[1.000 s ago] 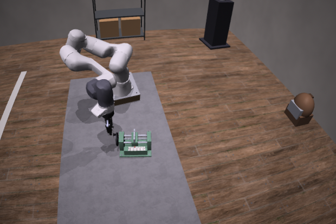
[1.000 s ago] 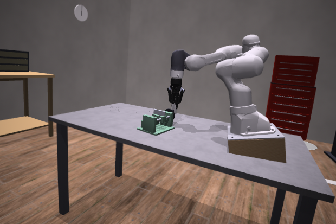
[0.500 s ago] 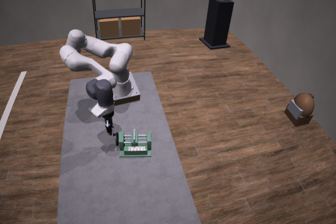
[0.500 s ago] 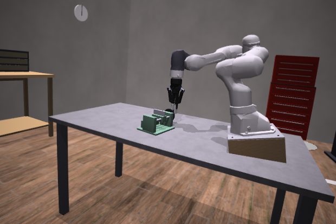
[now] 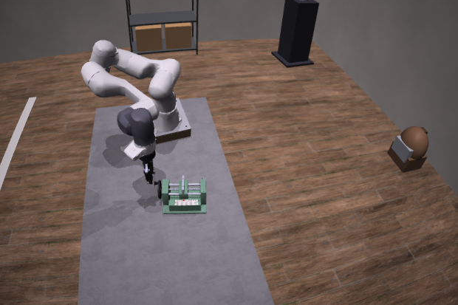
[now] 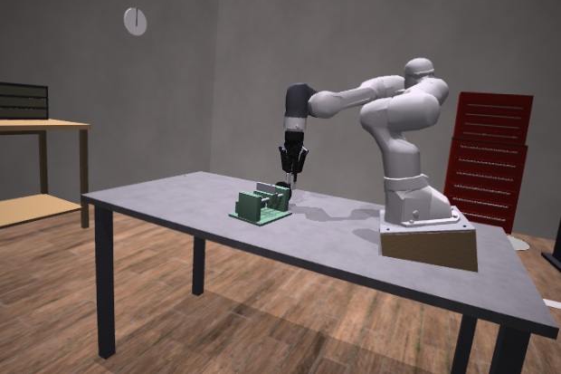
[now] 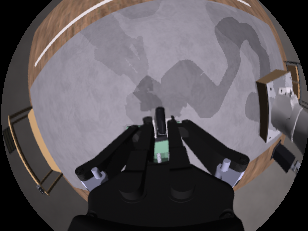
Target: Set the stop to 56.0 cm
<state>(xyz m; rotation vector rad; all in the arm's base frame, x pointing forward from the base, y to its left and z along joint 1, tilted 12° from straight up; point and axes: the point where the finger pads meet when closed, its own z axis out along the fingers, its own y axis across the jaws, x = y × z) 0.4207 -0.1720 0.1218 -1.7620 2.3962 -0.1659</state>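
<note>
Right now my hand is 10 mm short of the black handwheel, 20 mm to the right of it and 20 mm above it. Also, from my hand: stop carriage (70 mm ahead, 130 mm to the left, 30 mm below).
</note>
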